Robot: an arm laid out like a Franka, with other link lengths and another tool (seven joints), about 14 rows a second.
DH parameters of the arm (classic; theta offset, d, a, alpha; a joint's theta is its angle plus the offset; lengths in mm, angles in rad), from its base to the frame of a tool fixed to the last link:
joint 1: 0 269.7 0 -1.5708
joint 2: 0 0 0 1.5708
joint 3: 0 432.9 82.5 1.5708
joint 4: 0 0 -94.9 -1.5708
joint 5: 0 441.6 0 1.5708
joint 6: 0 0 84.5 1.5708
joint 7: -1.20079 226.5 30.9 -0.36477
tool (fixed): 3.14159 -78.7 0 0
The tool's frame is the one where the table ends.
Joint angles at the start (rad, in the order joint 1, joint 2, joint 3, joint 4, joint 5, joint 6, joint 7): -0.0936, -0.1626, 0.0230, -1.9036, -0.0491, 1.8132, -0.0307
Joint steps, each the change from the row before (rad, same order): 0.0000, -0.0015, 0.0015, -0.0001, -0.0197, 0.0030, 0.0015; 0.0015, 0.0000, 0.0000, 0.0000, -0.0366, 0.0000, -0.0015; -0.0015, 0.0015, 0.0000, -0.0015, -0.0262, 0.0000, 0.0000; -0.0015, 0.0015, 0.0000, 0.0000, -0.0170, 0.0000, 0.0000
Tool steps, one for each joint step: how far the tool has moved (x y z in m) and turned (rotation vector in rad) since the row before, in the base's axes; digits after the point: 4 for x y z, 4 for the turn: -0.0002, -0.0017, 0.0004, -0.0198, -0.0031, 0.0035; -0.0005, -0.0041, -0.0010, -0.0361, 0.0026, 0.0091; -0.0001, -0.0044, -0.0022, -0.0255, 0.0048, 0.0029; 0.0002, -0.0032, -0.0011, -0.0166, 0.0027, 0.0014
